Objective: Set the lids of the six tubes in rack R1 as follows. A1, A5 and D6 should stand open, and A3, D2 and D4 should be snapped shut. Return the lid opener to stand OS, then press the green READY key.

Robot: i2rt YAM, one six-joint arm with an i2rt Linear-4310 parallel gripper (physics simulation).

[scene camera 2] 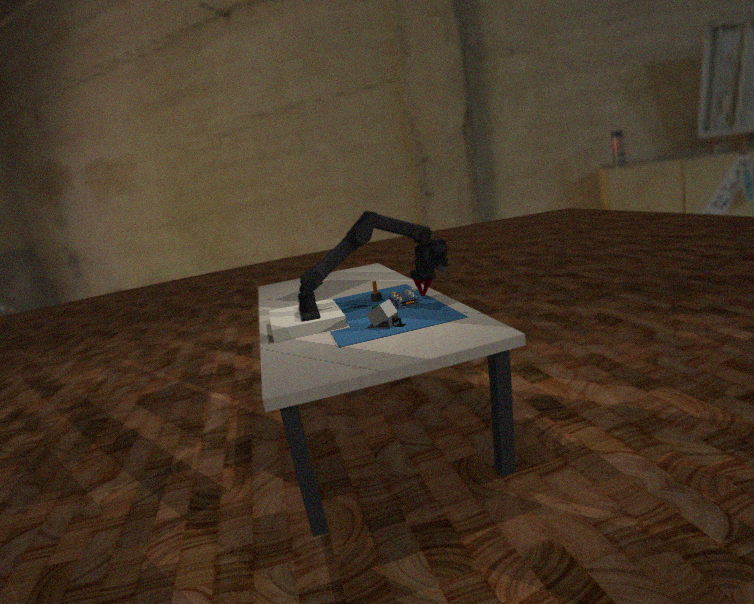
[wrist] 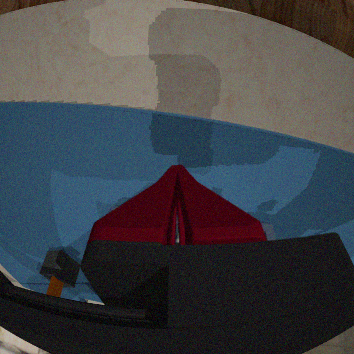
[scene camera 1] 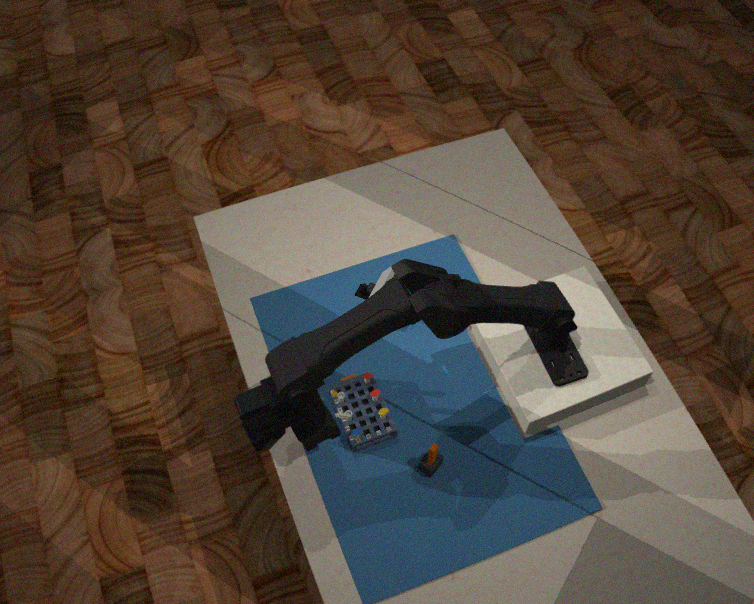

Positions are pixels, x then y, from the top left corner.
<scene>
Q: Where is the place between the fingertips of my gripper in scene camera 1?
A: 319, 438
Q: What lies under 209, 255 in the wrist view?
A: My gripper.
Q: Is my gripper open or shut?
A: Shut.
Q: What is my gripper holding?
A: Nothing.
</scene>
